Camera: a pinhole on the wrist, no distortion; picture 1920 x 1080 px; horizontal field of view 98.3 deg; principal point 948.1 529.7 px. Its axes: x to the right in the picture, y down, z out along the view. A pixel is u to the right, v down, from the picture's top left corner.
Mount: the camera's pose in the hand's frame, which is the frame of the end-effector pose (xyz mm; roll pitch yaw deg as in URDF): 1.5 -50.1 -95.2 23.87 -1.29 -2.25
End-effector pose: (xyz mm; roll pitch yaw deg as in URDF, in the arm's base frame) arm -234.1 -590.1 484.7 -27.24 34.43 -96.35
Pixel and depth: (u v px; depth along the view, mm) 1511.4 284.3 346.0
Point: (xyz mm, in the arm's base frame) -447.1 -919.3 606.0
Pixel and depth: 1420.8 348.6 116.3
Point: -350.9 -662.3 497.3
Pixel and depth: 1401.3 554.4 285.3
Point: -327.8 -831.5 589.9
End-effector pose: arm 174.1 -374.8 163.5 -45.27 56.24 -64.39
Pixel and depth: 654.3 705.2 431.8
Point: 381.0 -478.7 483.7
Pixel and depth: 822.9 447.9 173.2
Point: 165.2 -484.0 264.5
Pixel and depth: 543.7 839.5 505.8
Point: 476.2 -402.3 577.8
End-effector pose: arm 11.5 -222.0 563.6 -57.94 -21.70 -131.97
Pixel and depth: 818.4 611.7 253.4
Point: 127.7 -175.9 719.0
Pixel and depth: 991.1 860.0 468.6
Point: 301.6 -362.7 825.4
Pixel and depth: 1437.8 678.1 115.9
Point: -28.8 -229.0 661.7
